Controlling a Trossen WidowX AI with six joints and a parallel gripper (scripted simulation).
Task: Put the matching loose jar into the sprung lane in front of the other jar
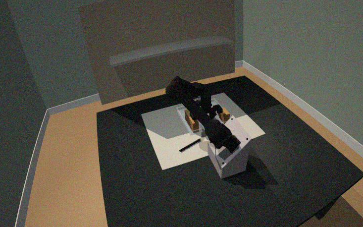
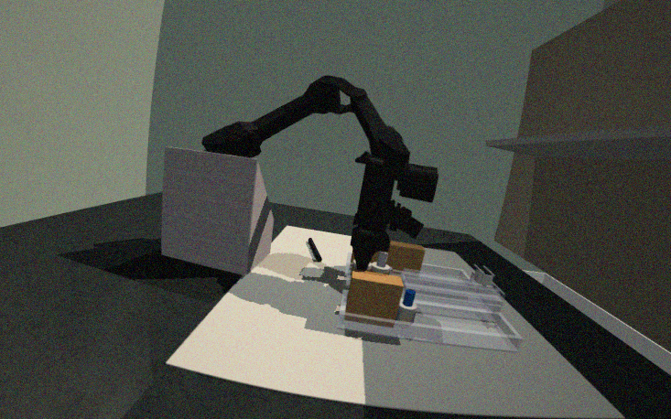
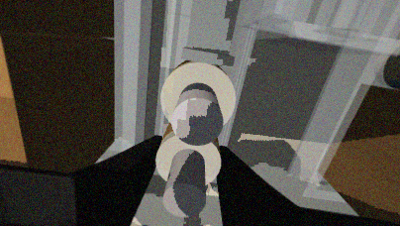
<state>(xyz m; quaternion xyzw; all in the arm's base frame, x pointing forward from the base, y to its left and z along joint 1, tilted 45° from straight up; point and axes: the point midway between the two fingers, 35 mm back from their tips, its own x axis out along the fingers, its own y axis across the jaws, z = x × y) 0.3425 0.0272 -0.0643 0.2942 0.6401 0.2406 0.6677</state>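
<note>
Now: gripper tip 130 mm to the left of the blue-capped jar, 60 mm short of it and 10 mm below it. Round my gripper tip: black stick (150 mm to the left, 100 mm behind, 20 mm below); shelf (510 mm ahead, 340 mm above, 20 mm to the left).
</note>
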